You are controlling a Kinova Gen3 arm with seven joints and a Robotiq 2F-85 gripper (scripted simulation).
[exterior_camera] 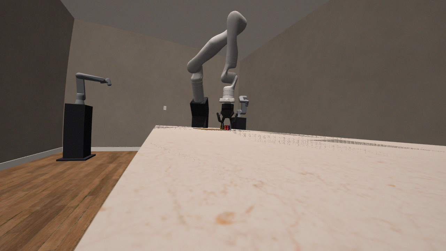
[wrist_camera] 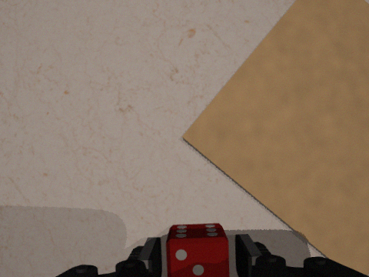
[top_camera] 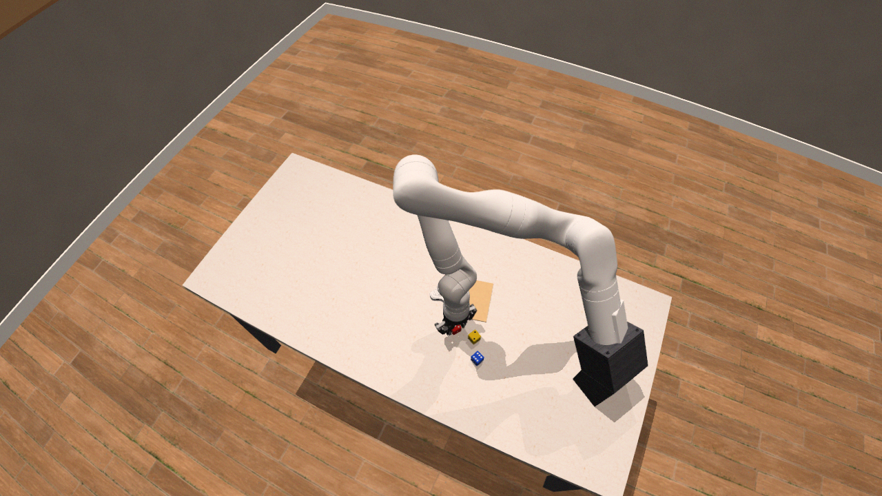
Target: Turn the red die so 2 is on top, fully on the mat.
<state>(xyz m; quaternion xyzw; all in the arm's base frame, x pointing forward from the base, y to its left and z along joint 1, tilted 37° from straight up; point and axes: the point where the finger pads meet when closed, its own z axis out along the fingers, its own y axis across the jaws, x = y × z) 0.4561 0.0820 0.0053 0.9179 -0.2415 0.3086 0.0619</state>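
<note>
My hand is 1 cm above the red die. The rest, counted from my hand: blue die 10 cm behind, 6 cm to the left, 1 cm below; yellow die 7 cm behind, 1 cm below; tan mat 1 cm ahead, 12 cm to the right, 2 cm below.
</note>
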